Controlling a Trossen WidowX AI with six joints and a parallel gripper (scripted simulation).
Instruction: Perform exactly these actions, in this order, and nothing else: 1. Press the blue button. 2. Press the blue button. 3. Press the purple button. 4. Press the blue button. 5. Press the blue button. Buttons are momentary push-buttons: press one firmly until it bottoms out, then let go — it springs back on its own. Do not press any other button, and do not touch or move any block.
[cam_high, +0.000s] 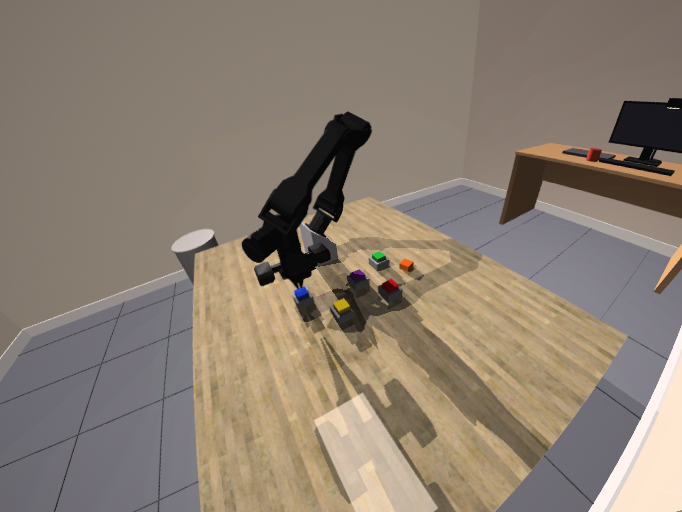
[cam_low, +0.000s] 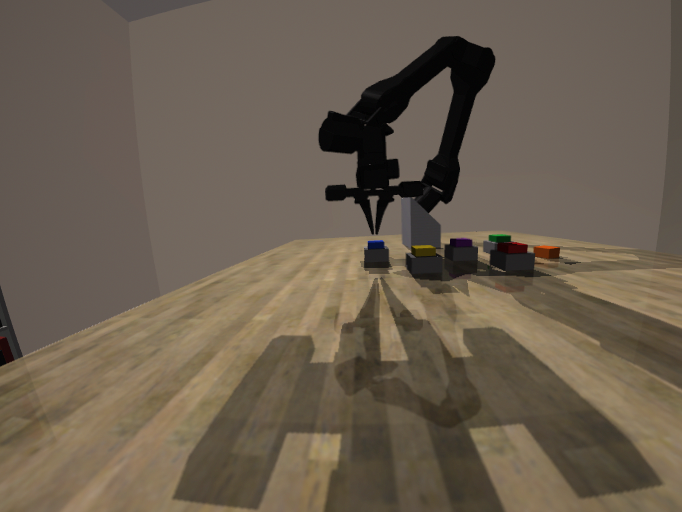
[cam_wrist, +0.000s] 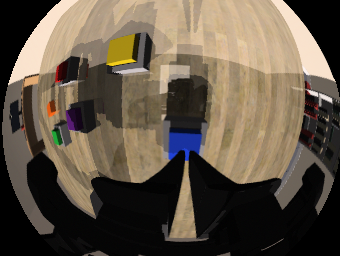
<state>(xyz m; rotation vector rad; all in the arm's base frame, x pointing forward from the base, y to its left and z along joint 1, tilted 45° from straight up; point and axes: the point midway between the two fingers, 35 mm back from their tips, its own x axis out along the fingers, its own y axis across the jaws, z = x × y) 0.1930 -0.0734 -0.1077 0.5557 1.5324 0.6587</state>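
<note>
The blue button lies 20 mm below my gripper tip. Also, from my gripper tip: red button 220 mm to the left, 100 mm ahead, 20 mm below; purple button 170 mm to the left, 20 mm below, 20 mm ahead; yellow button 100 mm ahead, 80 mm to the left, 20 mm below.
</note>
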